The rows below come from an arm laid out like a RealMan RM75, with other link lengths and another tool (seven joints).
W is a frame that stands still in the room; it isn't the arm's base.
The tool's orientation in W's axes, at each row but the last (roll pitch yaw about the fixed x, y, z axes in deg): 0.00 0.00 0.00; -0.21 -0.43 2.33; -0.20 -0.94 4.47; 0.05 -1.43 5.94; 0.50 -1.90 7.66; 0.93 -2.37 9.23; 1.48 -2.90 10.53; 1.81 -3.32 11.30; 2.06 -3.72 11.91; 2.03 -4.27 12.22; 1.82 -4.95 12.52; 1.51 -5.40 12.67
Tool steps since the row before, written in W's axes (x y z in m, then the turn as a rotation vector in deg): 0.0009 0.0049 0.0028 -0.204 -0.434 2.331; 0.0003 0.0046 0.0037 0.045 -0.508 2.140; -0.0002 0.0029 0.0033 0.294 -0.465 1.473; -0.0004 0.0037 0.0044 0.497 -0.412 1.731; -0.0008 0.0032 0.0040 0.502 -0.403 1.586; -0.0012 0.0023 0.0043 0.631 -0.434 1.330; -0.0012 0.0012 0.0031 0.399 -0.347 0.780; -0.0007 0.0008 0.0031 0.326 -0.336 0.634; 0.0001 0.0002 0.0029 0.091 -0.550 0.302; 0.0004 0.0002 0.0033 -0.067 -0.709 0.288; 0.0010 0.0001 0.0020 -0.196 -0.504 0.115; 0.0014 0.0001 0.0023 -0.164 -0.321 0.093
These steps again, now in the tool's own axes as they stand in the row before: 0.0009 0.0049 0.0028 -0.204 -0.434 2.331; 0.0005 0.0046 0.0037 0.040 -0.517 2.138; 0.0001 0.0029 0.0033 0.281 -0.492 1.467; 0.0001 0.0037 0.0044 0.495 -0.460 1.720; -0.0002 0.0033 0.0040 0.496 -0.453 1.574; -0.0006 0.0025 0.0043 0.608 -0.508 1.314; -0.0008 0.0015 0.0031 0.368 -0.394 0.773; -0.0003 0.0010 0.0031 0.290 -0.374 0.630; 0.0003 0.0003 0.0029 -0.005 -0.546 0.323; 0.0007 0.0002 0.0033 -0.194 -0.668 0.327; 0.0012 -0.0001 0.0019 -0.290 -0.445 0.155; 0.0016 -0.0002 0.0022 -0.221 -0.274 0.122
